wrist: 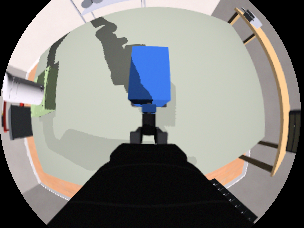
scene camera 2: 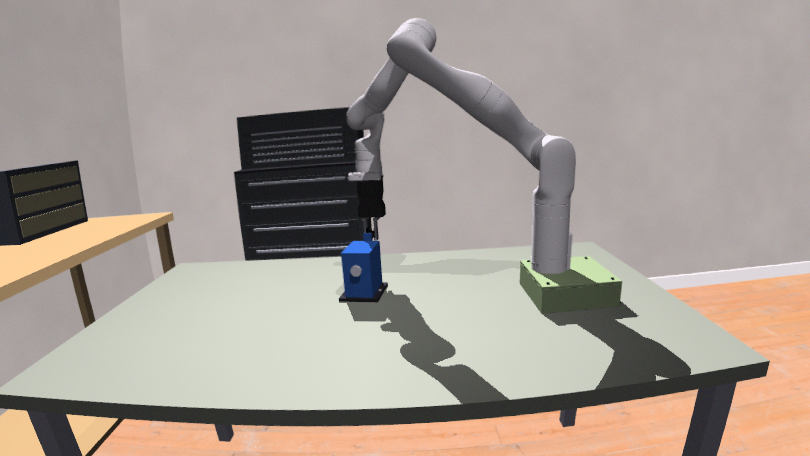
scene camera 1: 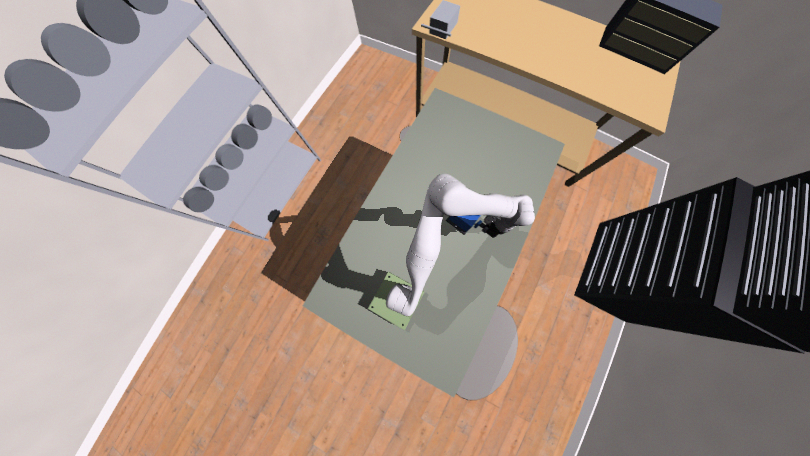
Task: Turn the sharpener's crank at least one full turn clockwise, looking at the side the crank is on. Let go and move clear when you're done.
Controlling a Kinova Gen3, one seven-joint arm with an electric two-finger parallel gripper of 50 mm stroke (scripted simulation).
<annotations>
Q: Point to a blue pencil sharpener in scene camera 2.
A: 361,261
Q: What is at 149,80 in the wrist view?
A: A blue pencil sharpener.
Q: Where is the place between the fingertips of my gripper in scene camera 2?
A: At 371,239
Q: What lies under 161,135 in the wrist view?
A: My gripper.
</annotations>
